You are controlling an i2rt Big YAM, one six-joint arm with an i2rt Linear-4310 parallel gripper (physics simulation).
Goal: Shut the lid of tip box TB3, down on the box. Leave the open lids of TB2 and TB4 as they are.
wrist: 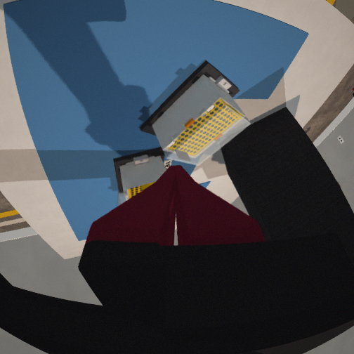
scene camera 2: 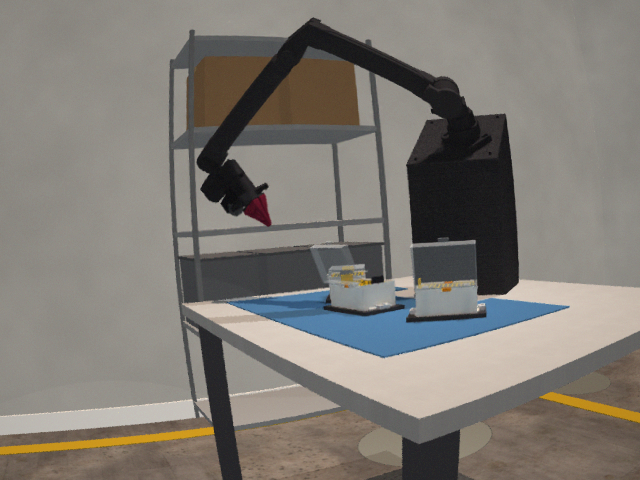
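Where they show: gripper, fingertip midpoint: (scene camera 2: pixel 270 225); arm's base at its link origin: (scene camera 2: pixel 467 140).
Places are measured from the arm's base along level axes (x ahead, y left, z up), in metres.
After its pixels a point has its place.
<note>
My gripper (scene camera 2: pixel 269 224) {x 0.463, y -0.248, z -0.183 m} (wrist: pixel 175 174) is shut and empty, its red fingers in the air above and left of the boxes in the scene view. The right-hand white tip box (scene camera 2: pixel 446 301) {x 0.239, y 0.295, z -0.341 m} has a clear lid (scene camera 2: pixel 444 260) {x 0.257, y 0.327, z -0.262 m} standing upright. Another white box (scene camera 2: pixel 361 295) {x 0.349, y 0.120, z -0.335 m} stands left of it, with yellow parts on top. A clear lid (scene camera 2: pixel 330 260) {x 0.399, y 0.084, z -0.261 m} leans back to the left behind it; which box bears it is hard to tell. The wrist view shows a larger box (wrist: pixel 181 107) with a yellow rack (wrist: pixel 207 127), and a smaller box (wrist: pixel 141 172) partly hidden by the fingers. TB labels are unreadable.
The boxes stand on a blue mat (scene camera 2: pixel 382 341) {x 0.404, y 0.389, z -0.375 m} (wrist: pixel 165 30) on the pale table (scene camera 2: pixel 413 397) {x 0.475, y 0.681, z -0.378 m}. The black robot pedestal (scene camera 2: pixel 462 222) {x 0.062, y 0.047, z -0.204 m} (wrist: pixel 280 175) rises behind the right-hand box. A grey shelf rack (scene camera 2: pixel 193 180) with cardboard boxes (scene camera 2: pixel 279 93) stands behind the table.
</note>
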